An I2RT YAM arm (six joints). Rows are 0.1 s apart.
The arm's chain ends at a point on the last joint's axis. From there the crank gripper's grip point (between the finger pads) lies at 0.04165 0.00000 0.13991 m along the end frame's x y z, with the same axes.
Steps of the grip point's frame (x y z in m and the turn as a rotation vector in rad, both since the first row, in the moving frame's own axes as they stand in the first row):
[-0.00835 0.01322 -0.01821 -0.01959 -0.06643 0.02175]
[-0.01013 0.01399 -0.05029 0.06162 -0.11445 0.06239]
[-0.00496 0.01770 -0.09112 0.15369 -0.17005 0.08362]
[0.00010 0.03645 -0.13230 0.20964 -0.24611 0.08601]
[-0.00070 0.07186 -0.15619 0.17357 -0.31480 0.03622]
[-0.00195 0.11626 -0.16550 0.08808 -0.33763 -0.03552]
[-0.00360 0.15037 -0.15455 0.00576 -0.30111 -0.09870]
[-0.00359 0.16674 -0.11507 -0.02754 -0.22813 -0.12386]
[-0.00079 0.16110 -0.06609 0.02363 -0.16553 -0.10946]
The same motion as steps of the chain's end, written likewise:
[0.00107 0.00965 -0.02063 -0.01959 -0.06643 0.02175]
[0.00591 0.02064 -0.05394 0.06162 -0.11445 0.06239]
[0.01845 0.03707 -0.09474 0.15369 -0.17005 0.08362]
[0.03405 0.06425 -0.13549 0.20964 -0.24611 0.08601]
[0.04403 0.09606 -0.16021 0.17357 -0.31480 0.03622]
[0.04692 0.12956 -0.17078 0.08808 -0.33763 -0.03552]
[0.03994 0.15318 -0.16058 0.00576 -0.30111 -0.09870]
[0.02912 0.16594 -0.12086 -0.02754 -0.22813 -0.12386]
[0.02321 0.16773 -0.07094 0.02363 -0.16553 -0.10946]

